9 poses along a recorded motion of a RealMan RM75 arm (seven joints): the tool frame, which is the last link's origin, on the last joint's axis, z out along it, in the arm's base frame.
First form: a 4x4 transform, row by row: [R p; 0 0 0 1], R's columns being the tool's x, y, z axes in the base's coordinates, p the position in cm. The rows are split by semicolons.
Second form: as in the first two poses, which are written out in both.
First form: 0.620 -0.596 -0.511 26.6; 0.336 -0.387 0.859 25.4; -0.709 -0.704 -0.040 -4.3; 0 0 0 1
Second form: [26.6 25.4 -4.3 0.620 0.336 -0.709 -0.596 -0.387 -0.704]
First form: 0.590 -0.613 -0.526 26.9; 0.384 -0.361 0.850 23.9; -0.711 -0.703 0.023 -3.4; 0 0 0 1
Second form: [26.9 23.9 -3.4 0.590 0.384 -0.711 -0.613 -0.361 -0.703]
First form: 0.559 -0.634 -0.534 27.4; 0.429 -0.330 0.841 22.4; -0.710 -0.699 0.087 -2.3; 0 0 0 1
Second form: [27.4 22.4 -2.3 0.559 0.429 -0.710 -0.634 -0.330 -0.699]
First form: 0.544 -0.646 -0.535 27.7; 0.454 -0.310 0.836 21.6; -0.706 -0.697 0.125 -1.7; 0 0 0 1
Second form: [27.7 21.6 -1.7 0.544 0.454 -0.706 -0.646 -0.310 -0.697]
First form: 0.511 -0.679 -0.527 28.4; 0.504 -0.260 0.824 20.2; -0.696 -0.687 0.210 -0.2; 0 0 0 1
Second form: [28.4 20.2 -0.2 0.511 0.504 -0.696 -0.679 -0.260 -0.687]
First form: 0.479 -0.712 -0.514 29.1; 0.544 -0.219 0.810 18.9; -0.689 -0.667 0.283 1.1; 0 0 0 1
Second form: [29.1 18.9 1.1 0.479 0.544 -0.689 -0.712 -0.219 -0.667]
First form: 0.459 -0.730 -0.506 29.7; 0.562 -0.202 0.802 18.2; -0.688 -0.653 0.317 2.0; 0 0 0 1
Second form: [29.7 18.2 2.0 0.459 0.562 -0.688 -0.730 -0.202 -0.653]
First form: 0.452 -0.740 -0.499 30.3; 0.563 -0.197 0.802 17.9; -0.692 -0.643 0.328 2.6; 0 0 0 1
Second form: [30.3 17.9 2.6 0.452 0.563 -0.692 -0.740 -0.197 -0.643]
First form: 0.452 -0.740 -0.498 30.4; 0.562 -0.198 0.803 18.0; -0.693 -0.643 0.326 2.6; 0 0 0 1
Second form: [30.4 18.0 2.6 0.452 0.562 -0.693 -0.740 -0.198 -0.643]
